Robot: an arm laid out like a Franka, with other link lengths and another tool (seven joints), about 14 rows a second.
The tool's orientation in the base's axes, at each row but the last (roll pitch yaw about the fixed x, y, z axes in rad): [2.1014, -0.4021, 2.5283]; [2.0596, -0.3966, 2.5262]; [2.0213, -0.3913, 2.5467]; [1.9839, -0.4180, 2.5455]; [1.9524, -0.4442, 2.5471]
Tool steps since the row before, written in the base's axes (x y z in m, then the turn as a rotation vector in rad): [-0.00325, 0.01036, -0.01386, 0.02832, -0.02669, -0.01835]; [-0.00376, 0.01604, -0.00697, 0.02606, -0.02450, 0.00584]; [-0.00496, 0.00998, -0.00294, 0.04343, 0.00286, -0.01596]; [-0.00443, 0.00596, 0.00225, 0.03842, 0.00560, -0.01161]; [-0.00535, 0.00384, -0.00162, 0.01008, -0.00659, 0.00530]
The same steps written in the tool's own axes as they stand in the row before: [0.00251, -0.01057, 0.01386, -0.04263, -0.00436, -0.00385]; [0.00868, -0.00475, 0.01490, -0.03042, 0.01451, -0.01334]; [0.00785, -0.00339, 0.00773, -0.03786, 0.01015, 0.02476]; [0.00732, 0.00026, 0.00256, -0.03090, 0.01145, 0.02359]; [0.00525, -0.00391, 0.00177, -0.00860, 0.00931, -0.00354]
